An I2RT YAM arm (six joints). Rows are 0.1 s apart.
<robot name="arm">
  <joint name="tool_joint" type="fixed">
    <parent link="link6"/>
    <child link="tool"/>
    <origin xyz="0 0 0" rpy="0 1.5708 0"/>
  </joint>
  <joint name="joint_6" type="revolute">
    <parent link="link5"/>
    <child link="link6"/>
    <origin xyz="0.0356 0 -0.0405" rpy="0 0 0"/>
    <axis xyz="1 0 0"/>
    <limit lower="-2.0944" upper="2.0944"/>
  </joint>
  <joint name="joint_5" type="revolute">
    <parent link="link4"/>
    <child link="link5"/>
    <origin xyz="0.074 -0.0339 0.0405" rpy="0 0 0"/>
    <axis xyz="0 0 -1"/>
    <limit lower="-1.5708" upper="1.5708"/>
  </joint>
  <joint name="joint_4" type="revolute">
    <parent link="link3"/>
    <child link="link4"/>
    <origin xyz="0.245 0.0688 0.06" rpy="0 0 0"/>
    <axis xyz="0 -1 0"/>
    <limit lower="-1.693" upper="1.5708"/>
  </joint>
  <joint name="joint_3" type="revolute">
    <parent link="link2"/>
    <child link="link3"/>
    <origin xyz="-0.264 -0.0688 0" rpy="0 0 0"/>
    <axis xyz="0 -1 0"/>
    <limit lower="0" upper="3.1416"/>
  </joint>
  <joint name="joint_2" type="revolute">
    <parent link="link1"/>
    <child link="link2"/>
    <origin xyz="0.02 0.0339 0.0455" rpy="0 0 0"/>
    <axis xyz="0 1 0"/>
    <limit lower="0" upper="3.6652"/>
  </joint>
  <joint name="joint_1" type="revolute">
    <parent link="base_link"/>
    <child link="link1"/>
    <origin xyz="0 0 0.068" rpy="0 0 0"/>
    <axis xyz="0 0 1"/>
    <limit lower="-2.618" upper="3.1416"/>
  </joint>
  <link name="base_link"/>
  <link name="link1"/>
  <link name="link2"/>
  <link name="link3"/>
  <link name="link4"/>
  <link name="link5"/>
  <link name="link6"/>
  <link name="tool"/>
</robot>
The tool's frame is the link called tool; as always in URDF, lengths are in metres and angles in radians.
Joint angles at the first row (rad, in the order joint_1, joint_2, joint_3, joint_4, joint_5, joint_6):
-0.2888, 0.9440, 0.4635, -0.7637, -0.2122, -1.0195
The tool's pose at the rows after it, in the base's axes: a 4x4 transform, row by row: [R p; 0 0 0 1], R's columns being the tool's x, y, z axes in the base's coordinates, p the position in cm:
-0.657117, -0.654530, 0.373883, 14.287; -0.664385, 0.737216, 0.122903, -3.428; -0.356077, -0.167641, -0.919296, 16.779; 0, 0, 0, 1
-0.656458, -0.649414, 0.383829, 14.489; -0.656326, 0.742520, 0.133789, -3.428; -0.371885, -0.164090, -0.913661, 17.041; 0, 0, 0, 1
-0.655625, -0.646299, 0.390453, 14.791; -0.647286, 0.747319, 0.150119, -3.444; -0.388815, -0.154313, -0.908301, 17.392; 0, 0, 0, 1
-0.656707, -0.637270, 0.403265, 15.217; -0.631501, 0.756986, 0.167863, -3.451; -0.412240, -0.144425, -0.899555, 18.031; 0, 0, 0, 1
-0.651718, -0.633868, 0.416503, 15.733; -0.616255, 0.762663, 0.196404, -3.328; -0.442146, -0.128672, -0.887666, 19.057; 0, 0, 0, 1
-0.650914, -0.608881, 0.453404, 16.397; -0.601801, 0.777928, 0.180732, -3.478; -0.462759, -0.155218, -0.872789, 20.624; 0, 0, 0, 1
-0.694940, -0.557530, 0.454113, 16.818; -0.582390, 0.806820, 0.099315, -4.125; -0.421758, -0.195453, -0.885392, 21.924; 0, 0, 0, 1
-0.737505, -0.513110, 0.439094, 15.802; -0.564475, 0.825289, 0.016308, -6.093; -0.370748, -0.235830, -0.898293, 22.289; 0, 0, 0, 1
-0.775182, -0.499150, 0.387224, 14.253; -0.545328, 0.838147, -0.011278, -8.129; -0.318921, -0.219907, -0.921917, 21.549; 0, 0, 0, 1
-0.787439, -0.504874, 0.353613, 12.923; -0.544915, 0.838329, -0.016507, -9.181; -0.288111, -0.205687, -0.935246, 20.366; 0, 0, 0, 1
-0.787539, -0.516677, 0.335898, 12.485; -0.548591, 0.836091, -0.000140, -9.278; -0.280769, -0.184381, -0.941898, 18.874; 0, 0, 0, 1
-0.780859, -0.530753, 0.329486, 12.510; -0.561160, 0.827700, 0.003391, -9.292; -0.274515, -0.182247, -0.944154, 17.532; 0, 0, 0, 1
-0.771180, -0.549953, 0.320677, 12.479; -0.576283, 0.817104, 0.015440, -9.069; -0.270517, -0.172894, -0.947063, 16.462; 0, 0, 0, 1
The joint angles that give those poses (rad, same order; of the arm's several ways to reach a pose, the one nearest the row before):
-0.2900, 0.9428, 0.4755, -0.7654, -0.2266, -1.0087
-0.2892, 0.9463, 0.4858, -0.7639, -0.2400, -0.9979
-0.2886, 0.9569, 0.5029, -0.7668, -0.2579, -0.9876
-0.2857, 0.9670, 0.5303, -0.7731, -0.2783, -0.9661
-0.2754, 0.9769, 0.5726, -0.7935, -0.3071, -0.9409
-0.2719, 0.9787, 0.6288, -0.8023, -0.3004, -0.9106
-0.2865, 0.9932, 0.6868, -0.8330, -0.2255, -0.8862
-0.4078, 0.9811, 0.6999, -0.8738, -0.1903, -0.9712
-0.5610, 0.9900, 0.6851, -0.9184, -0.1977, -1.1007
-0.6637, 0.9913, 0.6449, -0.9250, -0.2063, -1.2058
-0.6879, 1.0020, 0.5932, -0.8931, -0.2148, -1.2394
-0.6872, 1.0212, 0.5482, -0.8364, -0.2133, -1.2555
-0.6776, 1.0345, 0.5116, -0.7995, -0.2147, -1.2675

